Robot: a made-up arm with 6 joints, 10 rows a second.
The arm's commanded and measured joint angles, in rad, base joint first. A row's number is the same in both.
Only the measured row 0 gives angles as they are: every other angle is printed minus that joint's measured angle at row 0.
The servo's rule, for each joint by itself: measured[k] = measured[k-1] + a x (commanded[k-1-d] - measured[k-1]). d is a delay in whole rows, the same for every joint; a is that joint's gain. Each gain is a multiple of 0.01, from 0.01 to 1. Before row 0 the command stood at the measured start. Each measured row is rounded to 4 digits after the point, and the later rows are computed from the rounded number. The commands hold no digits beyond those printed.
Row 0, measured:
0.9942 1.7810 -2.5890 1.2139 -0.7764 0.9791
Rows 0 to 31, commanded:
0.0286 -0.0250 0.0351 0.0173 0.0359 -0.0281
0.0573 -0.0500 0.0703 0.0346 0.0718 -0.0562
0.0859 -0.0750 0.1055 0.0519 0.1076 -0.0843
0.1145 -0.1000 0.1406 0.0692 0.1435 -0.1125
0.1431 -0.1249 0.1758 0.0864 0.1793 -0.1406
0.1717 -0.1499 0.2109 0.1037 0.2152 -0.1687
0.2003 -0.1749 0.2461 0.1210 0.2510 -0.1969
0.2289 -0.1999 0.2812 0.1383 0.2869 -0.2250
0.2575 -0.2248 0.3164 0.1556 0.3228 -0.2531
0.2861 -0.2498 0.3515 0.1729 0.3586 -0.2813
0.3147 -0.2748 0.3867 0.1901 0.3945 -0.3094
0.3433 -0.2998 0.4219 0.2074 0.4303 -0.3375
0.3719 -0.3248 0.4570 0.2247 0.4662 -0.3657
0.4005 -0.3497 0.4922 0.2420 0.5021 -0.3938
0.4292 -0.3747 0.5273 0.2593 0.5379 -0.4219
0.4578 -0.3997 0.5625 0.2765 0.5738 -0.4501
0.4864 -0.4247 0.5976 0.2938 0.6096 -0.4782
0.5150 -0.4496 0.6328 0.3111 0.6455 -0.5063
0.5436 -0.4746 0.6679 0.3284 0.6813 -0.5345
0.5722 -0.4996 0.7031 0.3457 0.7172 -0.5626
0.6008 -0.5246 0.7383 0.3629 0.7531 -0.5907
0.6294 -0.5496 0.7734 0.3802 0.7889 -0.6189
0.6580 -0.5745 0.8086 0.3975 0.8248 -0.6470
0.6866 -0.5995 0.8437 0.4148 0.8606 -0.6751
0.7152 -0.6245 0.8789 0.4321 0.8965 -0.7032
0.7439 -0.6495 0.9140 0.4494 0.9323 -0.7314
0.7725 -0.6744 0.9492 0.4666 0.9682 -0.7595
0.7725 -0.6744 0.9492 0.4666 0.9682 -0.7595
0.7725 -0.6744 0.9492 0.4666 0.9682 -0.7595
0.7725 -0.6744 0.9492 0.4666 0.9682 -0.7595
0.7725 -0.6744 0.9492 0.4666 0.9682 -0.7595
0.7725 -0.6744 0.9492 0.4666 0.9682 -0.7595
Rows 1 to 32, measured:
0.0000 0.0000 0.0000 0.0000 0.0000 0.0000
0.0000 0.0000 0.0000 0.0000 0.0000 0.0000
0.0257 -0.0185 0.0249 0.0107 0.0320 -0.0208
0.0541 -0.0418 0.0571 0.0255 0.0674 -0.0470
0.0827 -0.0664 0.0915 0.0419 0.1032 -0.0746
0.1113 -0.0913 0.1264 0.0588 0.1391 -0.1026
0.1399 -0.1162 0.1615 0.0759 0.1749 -0.1307
0.1685 -0.1411 0.1966 0.0931 0.2108 -0.1588
0.1971 -0.1661 0.2317 0.1104 0.2466 -0.1870
0.2257 -0.1911 0.2668 0.1277 0.2825 -0.2151
0.2543 -0.2160 0.3020 0.1450 0.3184 -0.2432
0.2829 -0.2410 0.3371 0.1623 0.3542 -0.2714
0.3115 -0.2660 0.3723 0.1795 0.3901 -0.2995
0.3401 -0.2910 0.4075 0.1968 0.4259 -0.3276
0.3687 -0.3160 0.4426 0.2141 0.4618 -0.3558
0.3973 -0.3409 0.4778 0.2314 0.4977 -0.3839
0.4260 -0.3659 0.5129 0.2487 0.5335 -0.4120
0.4546 -0.3909 0.5481 0.2659 0.5694 -0.4402
0.4832 -0.4159 0.5832 0.2832 0.6052 -0.4683
0.5118 -0.4408 0.6184 0.3005 0.6411 -0.4964
0.5404 -0.4658 0.6535 0.3178 0.6769 -0.5246
0.5690 -0.4908 0.6887 0.3351 0.7128 -0.5527
0.5976 -0.5158 0.7239 0.3523 0.7487 -0.5808
0.6262 -0.5408 0.7590 0.3696 0.7845 -0.6090
0.6548 -0.5657 0.7942 0.3869 0.8204 -0.6371
0.6834 -0.5907 0.8293 0.4042 0.8562 -0.6652
0.7120 -0.6157 0.8645 0.4215 0.8921 -0.6933
0.7407 -0.6407 0.8996 0.4388 0.9279 -0.7215
0.7693 -0.6656 0.9348 0.4560 0.9638 -0.7496
0.7722 -0.6721 0.9450 0.4626 0.9677 -0.7569
0.7725 -0.6738 0.9480 0.4651 0.9681 -0.7588
0.7725 -0.6742 0.9489 0.4660 0.9682 -0.7593
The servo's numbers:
d 2
a 0.90 0.74 0.71 0.62 0.89 0.74

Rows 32 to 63, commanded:
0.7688 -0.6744 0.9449 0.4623 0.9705 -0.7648
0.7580 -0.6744 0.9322 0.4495 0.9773 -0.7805
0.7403 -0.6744 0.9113 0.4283 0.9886 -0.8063
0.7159 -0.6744 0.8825 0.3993 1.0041 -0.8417
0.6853 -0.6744 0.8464 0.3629 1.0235 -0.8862
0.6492 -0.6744 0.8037 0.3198 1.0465 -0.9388
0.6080 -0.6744 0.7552 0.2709 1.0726 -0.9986
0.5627 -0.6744 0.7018 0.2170 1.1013 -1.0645
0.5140 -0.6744 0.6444 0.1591 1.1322 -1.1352
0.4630 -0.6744 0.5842 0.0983 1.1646 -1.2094
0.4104 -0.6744 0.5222 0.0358 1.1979 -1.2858
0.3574 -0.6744 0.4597 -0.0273 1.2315 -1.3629
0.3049 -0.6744 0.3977 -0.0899 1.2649 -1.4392
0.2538 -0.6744 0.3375 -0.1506 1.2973 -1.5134
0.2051 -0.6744 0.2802 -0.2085 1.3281 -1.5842
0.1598 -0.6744 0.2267 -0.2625 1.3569 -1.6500
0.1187 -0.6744 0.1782 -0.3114 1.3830 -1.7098
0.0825 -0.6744 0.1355 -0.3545 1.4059 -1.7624
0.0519 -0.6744 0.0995 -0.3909 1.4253 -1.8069
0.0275 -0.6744 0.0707 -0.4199 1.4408 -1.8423
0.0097 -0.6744 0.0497 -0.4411 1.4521 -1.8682
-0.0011 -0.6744 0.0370 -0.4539 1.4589 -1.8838
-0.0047 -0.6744 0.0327 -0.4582 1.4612 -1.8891
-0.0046 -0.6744 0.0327 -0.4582 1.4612 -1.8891
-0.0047 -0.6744 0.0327 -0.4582 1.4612 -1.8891
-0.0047 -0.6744 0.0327 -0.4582 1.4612 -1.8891
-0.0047 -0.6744 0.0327 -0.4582 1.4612 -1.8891
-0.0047 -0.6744 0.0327 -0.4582 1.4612 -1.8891
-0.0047 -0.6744 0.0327 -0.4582 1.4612 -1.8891
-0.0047 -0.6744 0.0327 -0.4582 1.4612 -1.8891
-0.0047 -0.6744 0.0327 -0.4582 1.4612 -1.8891
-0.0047 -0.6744 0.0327 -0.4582 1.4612 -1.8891
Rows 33 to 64, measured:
0.7725 -0.6743 0.9491 0.4664 0.9682 -0.7594
0.7725 -0.6744 0.9492 0.4665 0.9682 -0.7595
0.7692 -0.6744 0.9461 0.4639 0.9702 -0.7634
0.7591 -0.6744 0.9362 0.4550 0.9765 -0.7761
0.7422 -0.6744 0.9185 0.4384 0.9873 -0.7984
0.7185 -0.6744 0.8929 0.4142 1.0023 -0.8304
0.6886 -0.6744 0.8599 0.3824 1.0212 -0.8717
0.6531 -0.6744 0.8200 0.3436 1.0437 -0.9214
0.6125 -0.6744 0.7740 0.2985 1.0694 -0.9785
0.5677 -0.6744 0.7227 0.2480 1.0978 -1.0421
0.5194 -0.6744 0.6671 0.1929 1.1284 -1.1110
0.4686 -0.6744 0.6082 0.1342 1.1606 -1.1838
0.4162 -0.6744 0.5471 0.0732 1.1938 -1.2593
0.3633 -0.6744 0.4850 0.0109 1.2274 -1.3360
0.3107 -0.6744 0.4230 -0.0516 1.2608 -1.4124
0.2595 -0.6744 0.3623 -0.1130 1.2933 -1.4871
0.2105 -0.6744 0.3040 -0.1722 1.3243 -1.5590
0.1649 -0.6744 0.2491 -0.2282 1.3533 -1.6263
0.1233 -0.6744 0.1988 -0.2798 1.3797 -1.6881
0.0866 -0.6744 0.1539 -0.3261 1.4030 -1.7431
0.0554 -0.6744 0.1153 -0.3663 1.4228 -1.7903
0.0303 -0.6744 0.0836 -0.3995 1.4388 -1.8288
0.0118 -0.6744 0.0595 -0.4253 1.4506 -1.8580
0.0002 -0.6744 0.0435 -0.4430 1.4580 -1.8771
-0.0042 -0.6744 0.0358 -0.4524 1.4608 -1.8860
-0.0046 -0.6744 0.0336 -0.4560 1.4612 -1.8883
-0.0047 -0.6744 0.0330 -0.4574 1.4612 -1.8889
-0.0047 -0.6744 0.0328 -0.4579 1.4612 -1.8890
-0.0047 -0.6744 0.0327 -0.4581 1.4612 -1.8891
-0.0047 -0.6744 0.0327 -0.4582 1.4612 -1.8891
-0.0047 -0.6744 0.0327 -0.4582 1.4612 -1.8891
-0.0047 -0.6744 0.0327 -0.4582 1.4612 -1.8891

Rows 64 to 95, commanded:
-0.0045 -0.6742 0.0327 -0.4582 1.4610 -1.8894
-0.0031 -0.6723 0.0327 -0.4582 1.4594 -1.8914
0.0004 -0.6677 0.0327 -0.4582 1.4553 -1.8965
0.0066 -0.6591 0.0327 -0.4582 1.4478 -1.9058
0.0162 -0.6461 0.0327 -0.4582 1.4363 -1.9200
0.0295 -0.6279 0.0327 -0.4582 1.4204 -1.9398
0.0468 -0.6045 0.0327 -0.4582 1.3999 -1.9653
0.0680 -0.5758 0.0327 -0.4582 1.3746 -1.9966
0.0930 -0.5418 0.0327 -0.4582 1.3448 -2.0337
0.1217 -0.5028 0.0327 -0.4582 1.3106 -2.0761
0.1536 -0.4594 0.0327 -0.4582 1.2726 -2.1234
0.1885 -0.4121 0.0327 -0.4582 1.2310 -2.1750
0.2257 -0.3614 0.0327 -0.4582 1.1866 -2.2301
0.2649 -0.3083 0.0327 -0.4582 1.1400 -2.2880
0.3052 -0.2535 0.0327 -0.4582 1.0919 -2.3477
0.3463 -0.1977 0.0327 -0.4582 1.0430 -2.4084
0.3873 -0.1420 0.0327 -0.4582 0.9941 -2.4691
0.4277 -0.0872 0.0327 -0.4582 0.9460 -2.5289
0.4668 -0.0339 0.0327 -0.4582 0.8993 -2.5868
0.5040 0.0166 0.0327 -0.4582 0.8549 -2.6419
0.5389 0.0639 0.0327 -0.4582 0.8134 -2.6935
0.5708 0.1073 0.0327 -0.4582 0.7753 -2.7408
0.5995 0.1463 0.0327 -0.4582 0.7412 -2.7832
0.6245 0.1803 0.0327 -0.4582 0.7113 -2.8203
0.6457 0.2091 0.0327 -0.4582 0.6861 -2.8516
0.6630 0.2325 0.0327 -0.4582 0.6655 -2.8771
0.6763 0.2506 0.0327 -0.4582 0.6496 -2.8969
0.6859 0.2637 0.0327 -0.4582 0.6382 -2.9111
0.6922 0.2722 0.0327 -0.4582 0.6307 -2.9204
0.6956 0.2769 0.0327 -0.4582 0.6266 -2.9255
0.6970 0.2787 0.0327 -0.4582 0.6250 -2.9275
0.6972 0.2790 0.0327 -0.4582 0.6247 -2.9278
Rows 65 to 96, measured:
-0.0047 -0.6744 0.0327 -0.4582 1.4612 -1.8891
-0.0047 -0.6744 0.0327 -0.4582 1.4612 -1.8891
-0.0045 -0.6743 0.0327 -0.4582 1.4610 -1.8893
-0.0032 -0.6728 0.0327 -0.4582 1.4596 -1.8909
0.0000 -0.6690 0.0327 -0.4582 1.4558 -1.8950
0.0059 -0.6617 0.0327 -0.4582 1.4487 -1.9030
0.0152 -0.6502 0.0327 -0.4582 1.4377 -1.9156
0.0281 -0.6337 0.0327 -0.4582 1.4223 -1.9335
0.0449 -0.6121 0.0327 -0.4582 1.4024 -1.9570
0.0657 -0.5852 0.0327 -0.4582 1.3777 -1.9863
0.0903 -0.5531 0.0327 -0.4582 1.3484 -2.0214
0.1186 -0.5159 0.0327 -0.4582 1.3148 -2.0619
0.1501 -0.4741 0.0327 -0.4582 1.2772 -2.1074
0.1847 -0.4282 0.0327 -0.4582 1.2361 -2.1574
0.2216 -0.3788 0.0327 -0.4582 1.1920 -2.2112
0.2606 -0.3266 0.0327 -0.4582 1.1457 -2.2680
0.3007 -0.2725 0.0327 -0.4582 1.0978 -2.3270
0.3417 -0.2171 0.0327 -0.4582 1.0490 -2.3872
0.3827 -0.1615 0.0327 -0.4582 1.0001 -2.4478
0.4232 -0.1065 0.0327 -0.4582 0.9520 -2.5078
0.4624 -0.0528 0.0327 -0.4582 0.9051 -2.5663
0.4998 -0.0014 0.0327 -0.4582 0.8604 -2.6222
0.5350 0.0469 0.0327 -0.4582 0.8186 -2.6750
0.5672 0.0916 0.0327 -0.4582 0.7801 -2.7237
0.5963 0.1321 0.0327 -0.4582 0.7455 -2.7677
0.6217 0.1678 0.0327 -0.4582 0.7151 -2.8066
0.6433 0.1984 0.0327 -0.4582 0.6893 -2.8399
0.6610 0.2236 0.0327 -0.4582 0.6681 -2.8674
0.6748 0.2436 0.0327 -0.4582 0.6516 -2.8892
0.6848 0.2585 0.0327 -0.4582 0.6397 -2.9054
0.6915 0.2686 0.0327 -0.4582 0.6317 -2.9165
0.6952 0.2747 0.0327 -0.4582 0.6272 -2.9232

